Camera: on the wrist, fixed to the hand. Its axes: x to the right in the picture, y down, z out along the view.
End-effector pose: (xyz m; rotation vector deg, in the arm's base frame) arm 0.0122 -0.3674 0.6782 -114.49 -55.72 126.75
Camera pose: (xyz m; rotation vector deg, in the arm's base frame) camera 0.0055 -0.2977 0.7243 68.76 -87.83 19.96
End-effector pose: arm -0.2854 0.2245 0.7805 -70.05 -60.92 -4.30
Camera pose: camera -0.3219 0.1678 0.8304 -65.88 112.74 84.78
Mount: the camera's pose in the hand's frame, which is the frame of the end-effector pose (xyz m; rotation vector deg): -0.0123 -0.0793 -0.0244 10.58 50.38 170.47
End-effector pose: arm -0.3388 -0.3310 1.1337 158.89 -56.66 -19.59
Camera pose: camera -0.2939 -0.2604 1.1398 -43.56 -144.74 60.30
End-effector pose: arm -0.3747 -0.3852 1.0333 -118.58 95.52 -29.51
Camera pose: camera -0.3255 -0.3610 1.0968 109.27 134.70 -7.60
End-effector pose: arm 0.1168 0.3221 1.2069 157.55 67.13 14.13
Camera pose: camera 0.0478 0.3692 1.2142 -57.87 132.19 -47.79
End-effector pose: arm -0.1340 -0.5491 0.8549 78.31 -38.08 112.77
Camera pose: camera -0.0869 -0.4816 0.8388 55.03 47.36 -62.30
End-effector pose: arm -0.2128 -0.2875 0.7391 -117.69 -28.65 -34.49
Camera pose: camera -0.2724 -0.2698 0.7954 -16.63 134.81 30.82
